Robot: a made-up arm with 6 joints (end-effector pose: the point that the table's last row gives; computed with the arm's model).
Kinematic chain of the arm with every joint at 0, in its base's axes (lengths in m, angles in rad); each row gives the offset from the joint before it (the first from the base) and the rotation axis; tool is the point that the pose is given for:
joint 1: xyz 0 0 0.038 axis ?
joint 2: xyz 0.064 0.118 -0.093 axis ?
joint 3: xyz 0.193 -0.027 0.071 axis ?
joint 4: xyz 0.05 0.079 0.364 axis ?
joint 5: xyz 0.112 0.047 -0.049 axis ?
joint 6: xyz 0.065 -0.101 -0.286 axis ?
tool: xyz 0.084 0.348 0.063
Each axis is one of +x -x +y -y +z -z.
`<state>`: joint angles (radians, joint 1 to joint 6).
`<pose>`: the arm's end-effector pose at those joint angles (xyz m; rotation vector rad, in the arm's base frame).
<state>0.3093 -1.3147 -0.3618 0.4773 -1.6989 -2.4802</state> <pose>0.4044 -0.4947 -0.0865 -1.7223 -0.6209 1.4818</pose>
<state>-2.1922 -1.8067 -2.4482 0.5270 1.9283 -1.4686</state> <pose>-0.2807 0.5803 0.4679 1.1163 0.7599 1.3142</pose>
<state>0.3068 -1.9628 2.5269 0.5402 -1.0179 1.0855</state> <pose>0.4355 0.0014 -0.1755 -2.4615 -1.0191 0.9890</pose>
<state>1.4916 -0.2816 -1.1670 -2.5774 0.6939 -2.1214</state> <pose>0.6975 0.2733 -0.4940 -0.7168 0.2749 -0.4812</pose>
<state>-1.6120 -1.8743 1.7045 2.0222 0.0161 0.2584</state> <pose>-0.1786 -0.2151 0.1467 0.4264 0.1568 2.9405</pose>
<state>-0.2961 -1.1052 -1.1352 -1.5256 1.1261 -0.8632</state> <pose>0.7393 0.0208 -0.0962 0.2736 0.0995 -0.4079</pose>
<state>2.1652 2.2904 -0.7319 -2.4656 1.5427 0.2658</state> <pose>-0.3151 -0.0641 -0.0561 2.0243 1.2865 1.5231</pose>
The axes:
joint 1: -x
joint 2: +z
joint 3: -y
joint 4: -z
joint 5: -x
joint 6: +z

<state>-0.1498 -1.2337 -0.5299 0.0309 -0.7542 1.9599</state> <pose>0.2360 0.0498 0.1270 0.6169 -0.7826 0.3962</pose>
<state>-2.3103 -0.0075 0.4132 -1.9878 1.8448 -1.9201</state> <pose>-0.0632 -0.8455 0.1339 -1.5432 1.2402 2.2221</pose>
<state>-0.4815 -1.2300 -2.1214 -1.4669 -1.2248 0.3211</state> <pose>0.5338 -0.4325 -0.2303 -2.4894 -0.1312 0.1777</pose>
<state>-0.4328 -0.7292 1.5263 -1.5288 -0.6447 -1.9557</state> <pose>0.5934 0.2600 0.2811 0.2402 -0.6740 -1.2338</pose>
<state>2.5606 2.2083 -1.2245 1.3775 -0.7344 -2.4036</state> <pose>0.2703 -0.3439 -0.1007 -1.9327 -2.2182 0.0689</pose>
